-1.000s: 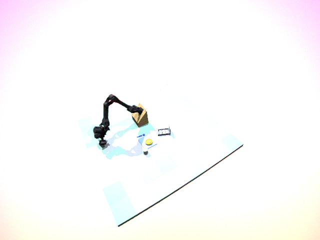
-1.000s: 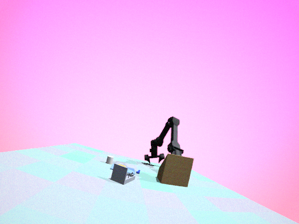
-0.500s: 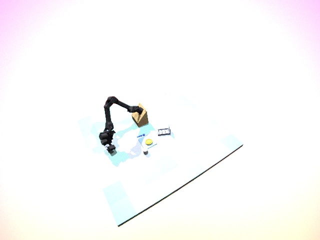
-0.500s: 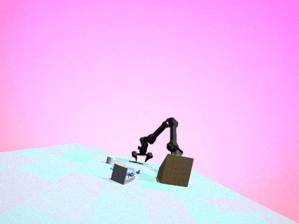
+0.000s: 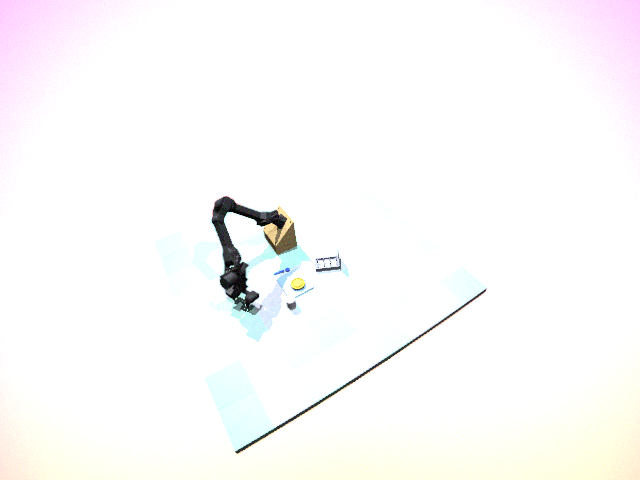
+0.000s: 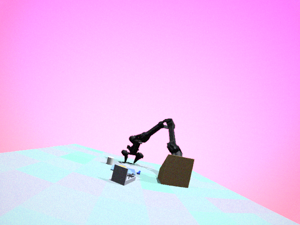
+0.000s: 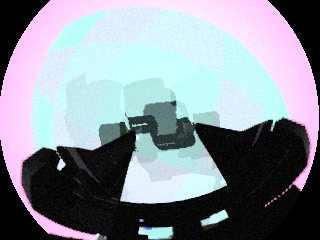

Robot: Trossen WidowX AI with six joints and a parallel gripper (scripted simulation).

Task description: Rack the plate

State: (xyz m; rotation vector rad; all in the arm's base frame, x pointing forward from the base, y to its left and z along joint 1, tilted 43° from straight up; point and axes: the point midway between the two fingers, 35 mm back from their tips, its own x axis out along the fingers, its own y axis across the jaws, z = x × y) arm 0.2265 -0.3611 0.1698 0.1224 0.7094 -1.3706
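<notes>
The yellow plate lies 28 cm to the left of my gripper tip, 7 cm ahead of it and 1 cm above it. Round my gripper tip: grey dish rack: 47 cm to the left, 6 cm ahead, 2 cm above; white cup: 19 cm to the left, 15 cm ahead, 2 cm above; blue spoon: 27 cm to the left, 5 cm behind.
</notes>
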